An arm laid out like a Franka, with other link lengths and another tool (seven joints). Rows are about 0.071 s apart.
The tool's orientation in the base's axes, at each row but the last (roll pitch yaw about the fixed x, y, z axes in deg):
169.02 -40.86 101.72
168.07 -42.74 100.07
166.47 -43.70 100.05
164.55 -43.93 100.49
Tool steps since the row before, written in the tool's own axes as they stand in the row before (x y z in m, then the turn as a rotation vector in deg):
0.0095 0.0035 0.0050 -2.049 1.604 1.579
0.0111 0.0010 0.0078 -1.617 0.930 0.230
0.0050 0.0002 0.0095 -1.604 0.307 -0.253
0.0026 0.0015 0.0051 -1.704 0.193 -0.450
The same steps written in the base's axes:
0.0023 0.0106 0.0030 1.986 -0.339 -2.282
0.0002 0.0134 0.0021 1.146 -0.980 -1.121
0.0006 0.0102 -0.0032 0.476 -1.316 -0.878
0.0018 0.0054 -0.0014 0.350 -1.526 -0.833

